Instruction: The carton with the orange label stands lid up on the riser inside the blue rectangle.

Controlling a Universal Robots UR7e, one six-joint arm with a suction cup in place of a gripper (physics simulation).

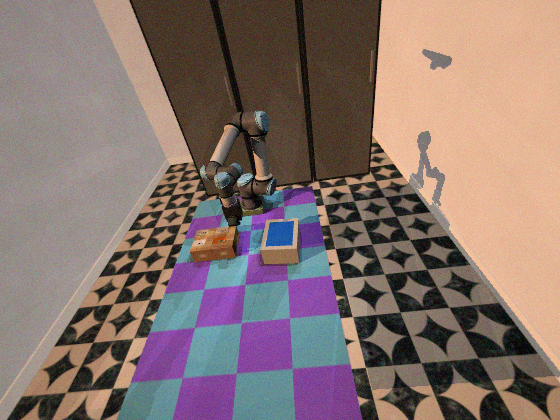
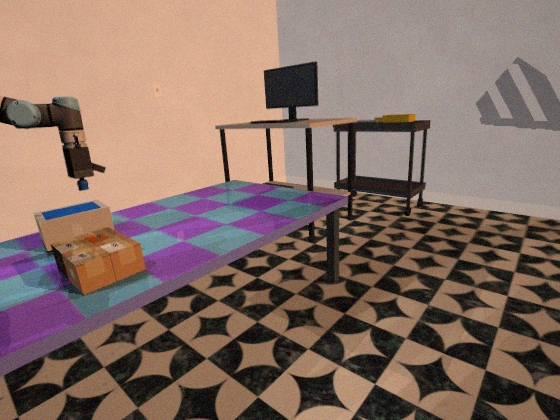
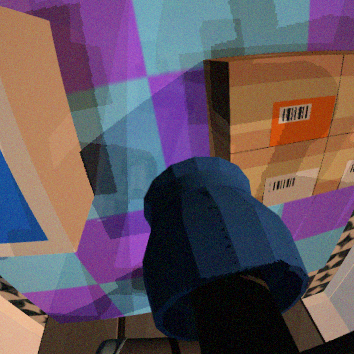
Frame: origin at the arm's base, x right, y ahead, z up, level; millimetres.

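Seen in the pictures: hand, tool point: [image 1: 237, 223] [image 2: 83, 189] [image 3: 198, 206]; arm's base, link origin: [image 1: 251, 203].
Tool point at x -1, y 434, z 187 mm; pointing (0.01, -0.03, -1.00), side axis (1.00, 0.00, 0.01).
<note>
Pixels of each thing's top centre, then the offset from my tool point to it. Level surfaces: height alone.
- carton with the orange label, top centre: [image 3: 287, 103] [image 2: 101, 234] [image 1: 222, 242] dy -12, dx +128, dz -141 mm
- riser, top centre: [image 2: 71, 210] [image 1: 280, 233] dy -10, dx -224, dz -114 mm
- blue rectangle, top centre: [image 2: 71, 210] [image 1: 280, 233] dy -10, dx -224, dz -114 mm
- checkered table, surface height: dz -234 mm
The carton with the orange label [image 1: 225, 251] [image 2: 95, 238] [image 3: 250, 112] stands label up on the checkered table, in a tight block with other cartons [image 1: 201, 251] [image 2: 92, 276] [image 3: 290, 187] that bear pale labels. The riser [image 1: 280, 257] [image 2: 77, 225] [image 3: 47, 95], a pale box, stands apart beside the block. The blue rectangle [image 1: 280, 233] [image 2: 72, 210] [image 3: 15, 205] lies on its top, with no carton on it. My gripper [image 1: 234, 223] [image 2: 83, 186] [image 3: 197, 172], a blue suction cup, hangs above the table near the block and the riser. It touches no carton and holds nothing.
The checkered table [image 1: 265, 345] [image 2: 200, 227] carries the cartons and the riser. Behind the arm stands a dark wardrobe [image 1: 270, 75]. A desk with a monitor [image 2: 291, 85] and a dark cart [image 2: 382, 187] with a yellow object [image 2: 397, 118] stand beyond the table.
</note>
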